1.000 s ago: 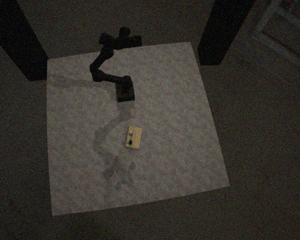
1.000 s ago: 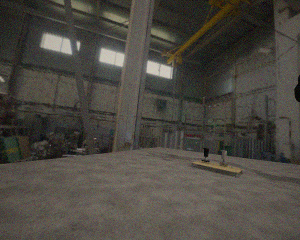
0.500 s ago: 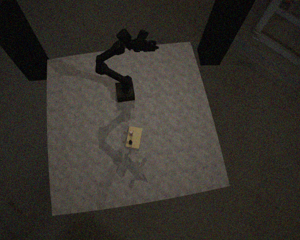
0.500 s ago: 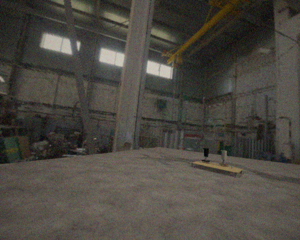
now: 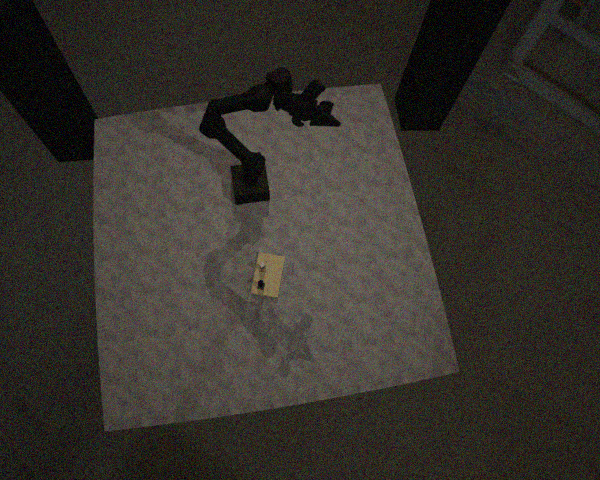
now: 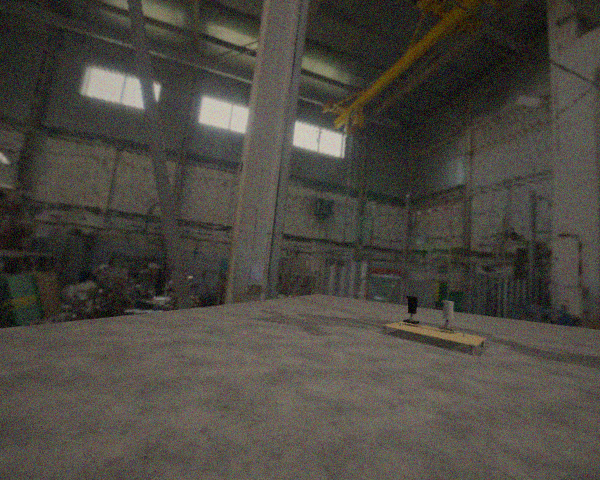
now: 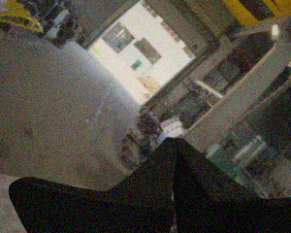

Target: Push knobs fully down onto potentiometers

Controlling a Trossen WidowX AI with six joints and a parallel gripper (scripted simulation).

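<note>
My gripper tip is now 560 mm above the white knob, 230 mm to the left of it and 220 mm short of it. From my gripper tip the other things lie so: dark knob: 560 mm below, 290 mm ahead, 240 mm to the right.
</note>
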